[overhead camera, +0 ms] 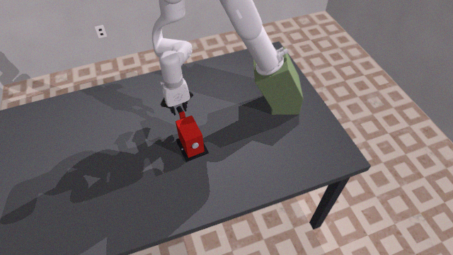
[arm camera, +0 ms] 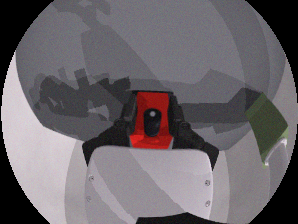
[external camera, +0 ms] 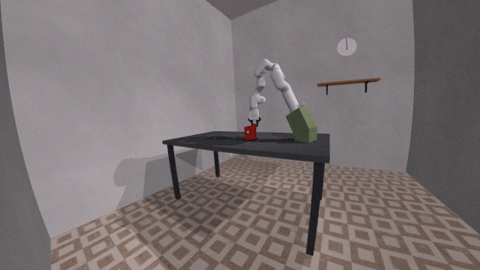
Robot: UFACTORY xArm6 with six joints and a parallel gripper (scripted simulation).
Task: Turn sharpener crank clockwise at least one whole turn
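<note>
My gripper is now 2 cm to the right of the black knob.
</note>
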